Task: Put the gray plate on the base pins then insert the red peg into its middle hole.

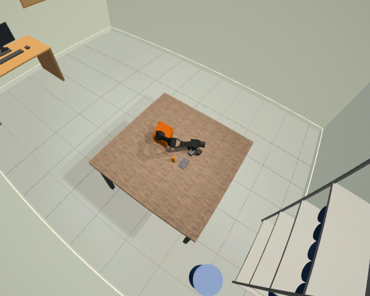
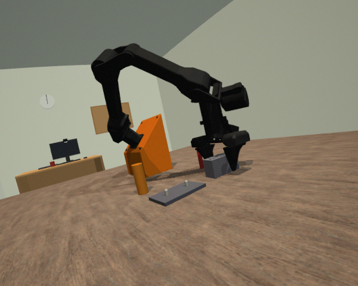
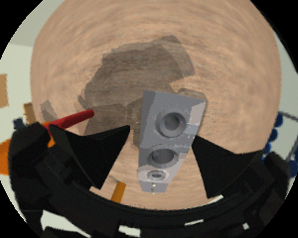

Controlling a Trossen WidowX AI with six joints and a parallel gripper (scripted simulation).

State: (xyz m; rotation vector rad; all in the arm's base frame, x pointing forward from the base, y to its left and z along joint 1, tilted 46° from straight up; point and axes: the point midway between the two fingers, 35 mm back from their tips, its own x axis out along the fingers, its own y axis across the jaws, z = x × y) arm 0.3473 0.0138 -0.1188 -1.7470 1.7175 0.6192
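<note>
Right now my gripper tip is 30 mm below the gray plate. Also, from my gripper tip: flat base: 160 mm to the right; then red peg: 120 mm behind, 20 mm to the left, 30 mm above; then orange cylinder: 100 mm behind, 210 mm to the right, 30 mm above.
</note>
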